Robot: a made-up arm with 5 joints.
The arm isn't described. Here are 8 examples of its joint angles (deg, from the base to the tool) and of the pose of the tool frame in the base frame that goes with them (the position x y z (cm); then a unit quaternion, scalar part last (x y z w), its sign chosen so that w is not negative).
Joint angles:
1: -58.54 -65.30 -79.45 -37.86 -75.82
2: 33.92 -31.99 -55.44 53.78 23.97
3: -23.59 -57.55 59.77 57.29 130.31
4: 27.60 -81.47 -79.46 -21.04 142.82
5: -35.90 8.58 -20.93 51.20 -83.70
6: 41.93 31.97 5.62 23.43 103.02
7: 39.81 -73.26 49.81 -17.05 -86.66
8: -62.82 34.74 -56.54 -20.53 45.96
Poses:
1: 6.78 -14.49 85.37 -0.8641 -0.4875 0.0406 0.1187
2: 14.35 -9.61 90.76 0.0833 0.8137 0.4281 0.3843
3: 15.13 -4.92 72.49 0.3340 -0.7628 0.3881 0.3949
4: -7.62 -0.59 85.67 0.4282 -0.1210 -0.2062 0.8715
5: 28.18 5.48 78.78 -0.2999 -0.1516 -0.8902 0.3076
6: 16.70 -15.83 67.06 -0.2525 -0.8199 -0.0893 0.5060
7: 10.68 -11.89 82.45 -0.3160 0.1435 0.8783 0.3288
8: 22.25 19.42 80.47 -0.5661 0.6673 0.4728 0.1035
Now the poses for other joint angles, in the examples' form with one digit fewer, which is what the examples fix.
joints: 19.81 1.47 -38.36 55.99 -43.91
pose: 25.0 -12.7 83.9 0.217 0.354 0.905 0.092
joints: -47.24 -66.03 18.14 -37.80 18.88
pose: 14.7 1.1 87.9 -0.601 0.388 0.612 0.336
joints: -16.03 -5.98 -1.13 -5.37 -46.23
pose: 27.6 -0.9 82.3 0.152 -0.353 -0.919 0.088
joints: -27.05 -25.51 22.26 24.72 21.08
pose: 22.6 2.4 77.7 0.087 -0.812 -0.505 0.279
